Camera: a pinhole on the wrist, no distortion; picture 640 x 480 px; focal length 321.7 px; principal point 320.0 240.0 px. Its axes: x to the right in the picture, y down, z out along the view. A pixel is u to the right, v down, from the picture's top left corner.
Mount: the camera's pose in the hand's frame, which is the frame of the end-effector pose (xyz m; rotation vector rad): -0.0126 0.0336 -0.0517 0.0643 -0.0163 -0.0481
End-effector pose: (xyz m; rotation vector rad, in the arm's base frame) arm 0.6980 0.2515 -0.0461 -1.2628 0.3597 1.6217
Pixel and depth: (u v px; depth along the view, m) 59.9 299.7 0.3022
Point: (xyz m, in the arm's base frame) 0.4778 0.2613 0.2503
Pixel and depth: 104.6 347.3 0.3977
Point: 0.3622 0.2914 0.2849
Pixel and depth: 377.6 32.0 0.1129
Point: 0.7063 0.3149 -0.0093
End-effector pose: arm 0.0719 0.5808 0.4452 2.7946 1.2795 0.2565
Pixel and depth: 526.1 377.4 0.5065
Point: 0.5053 0.6936 0.0440
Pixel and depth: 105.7 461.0 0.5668
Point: 0.2215 0.0373 -0.0795
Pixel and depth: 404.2 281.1 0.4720
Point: 0.2566 0.6299 0.0471
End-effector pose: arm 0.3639 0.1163 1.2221 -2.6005 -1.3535 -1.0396
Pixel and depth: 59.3 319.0 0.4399
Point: 0.5244 -0.1078 0.7423
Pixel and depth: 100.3 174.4 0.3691
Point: 0.3836 0.0498 0.8120
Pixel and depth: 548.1 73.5 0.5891
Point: 0.5577 0.7578 0.9468
